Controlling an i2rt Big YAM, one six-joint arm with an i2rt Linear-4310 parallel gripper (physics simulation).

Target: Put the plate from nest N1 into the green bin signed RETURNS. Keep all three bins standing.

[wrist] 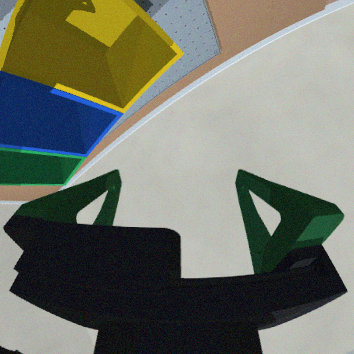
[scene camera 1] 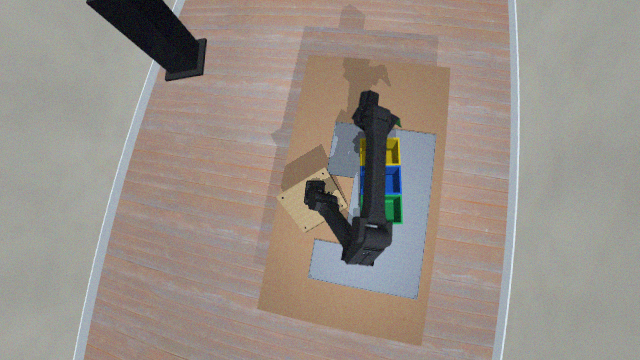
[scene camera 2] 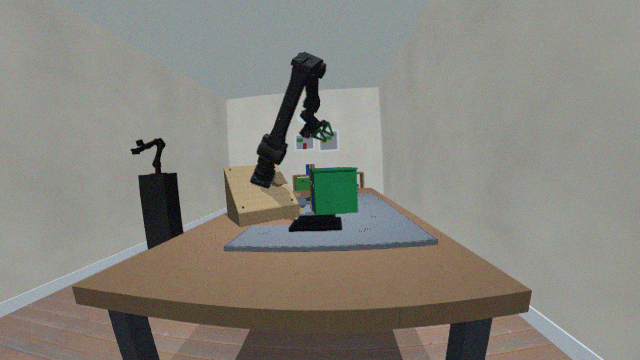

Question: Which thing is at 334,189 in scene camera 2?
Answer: A green bin.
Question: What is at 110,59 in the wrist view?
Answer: A yellow bin.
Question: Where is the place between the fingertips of the gripper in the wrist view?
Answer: At 177,175
